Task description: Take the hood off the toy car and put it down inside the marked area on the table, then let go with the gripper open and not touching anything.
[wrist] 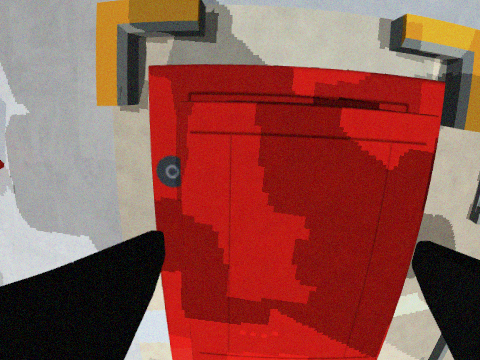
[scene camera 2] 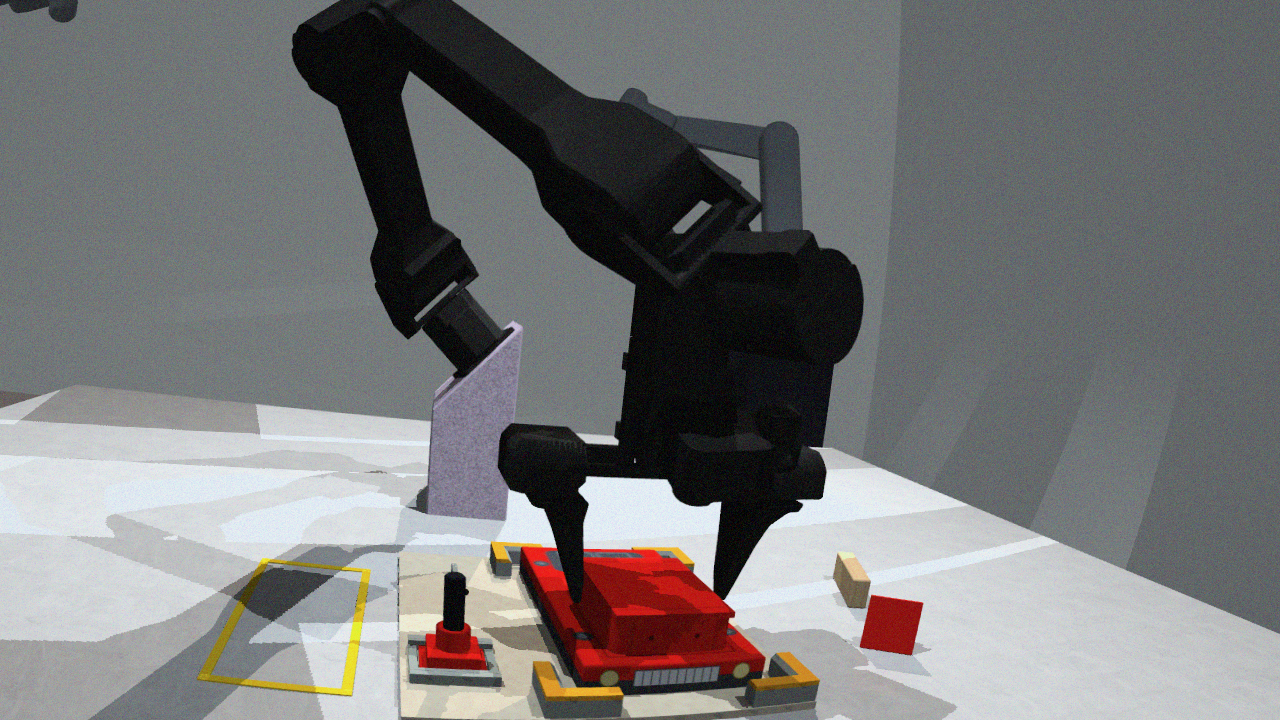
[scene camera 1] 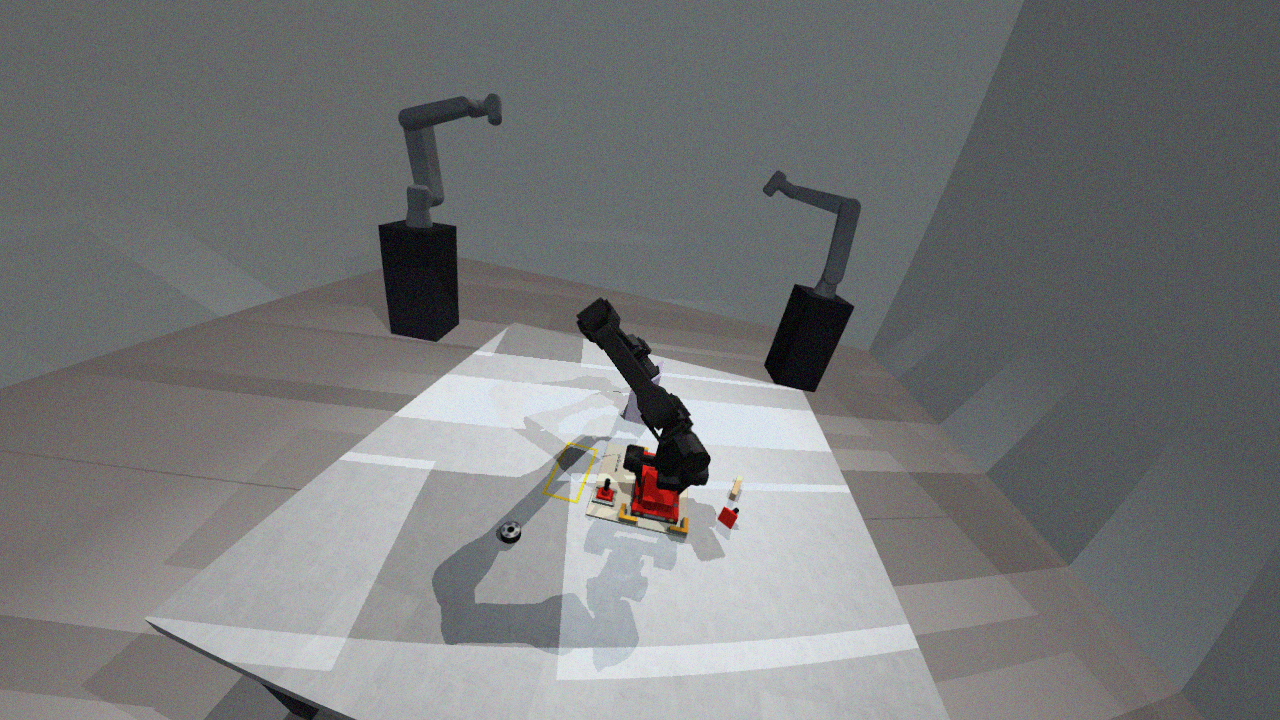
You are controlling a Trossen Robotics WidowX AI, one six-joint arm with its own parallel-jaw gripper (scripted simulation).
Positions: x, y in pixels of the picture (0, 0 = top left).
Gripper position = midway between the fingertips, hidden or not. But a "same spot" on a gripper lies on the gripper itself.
my gripper: wrist; scene camera 2; scene camera 1 658, 490
red hood: wrist; scene camera 2; scene camera 1 653, 498
same spot on red hood: [wrist: 299, 219] = [scene camera 2: 662, 593]
same spot on my gripper: [wrist: 100, 299] = [scene camera 2: 733, 544]
